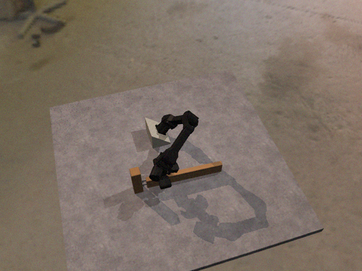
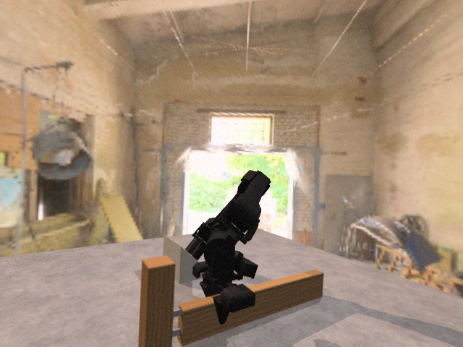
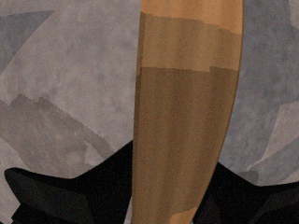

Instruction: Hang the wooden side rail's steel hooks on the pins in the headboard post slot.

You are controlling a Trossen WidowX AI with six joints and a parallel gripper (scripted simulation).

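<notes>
Right now the wooden headboard post is 10 mm behind my gripper tip, 140 mm to the right of it and 60 mm above it.
</notes>
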